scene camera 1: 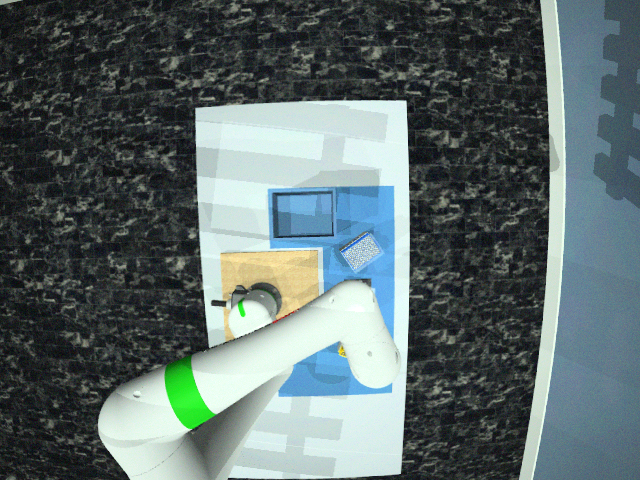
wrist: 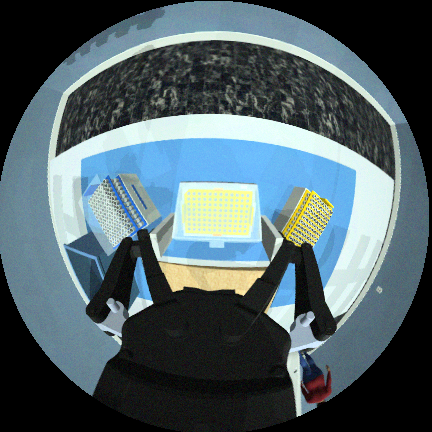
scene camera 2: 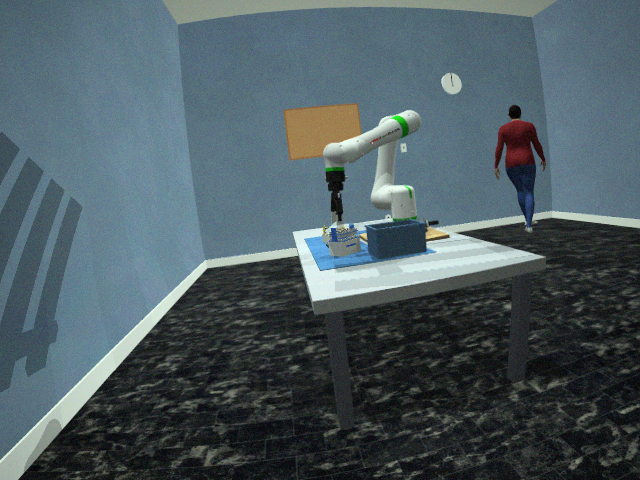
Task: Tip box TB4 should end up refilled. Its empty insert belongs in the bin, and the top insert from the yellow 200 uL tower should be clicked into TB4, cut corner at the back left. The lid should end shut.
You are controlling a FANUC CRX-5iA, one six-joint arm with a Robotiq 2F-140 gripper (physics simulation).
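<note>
A box with a clear lid [wrist: 216,241], which looks shut, stands between my finger pads in the wrist view. A yellow perforated insert [wrist: 217,212] shows through the lid. No label is readable; it appears to be TB4. The yellow 200 uL tower [wrist: 311,218] [scene camera 1: 342,351] stands to its right in the wrist view, with a perforated insert on top, and is mostly hidden by the arm in scene camera 1. The bin [scene camera 1: 303,191] [scene camera 2: 397,241] is dark blue. My gripper [wrist: 217,223] [scene camera 2: 337,222] is open and points down, one pad on each side of the box, holding nothing.
A tower with blue-edged inserts [scene camera 1: 360,251] [wrist: 117,212] [scene camera 2: 345,248] stands left of the box in the wrist view, near the bin. A blue mat [scene camera 1: 379,206] lies under these things. A wooden board [scene camera 1: 268,263] lies beside the arm's base. A person [scene camera 2: 518,144] is behind the table.
</note>
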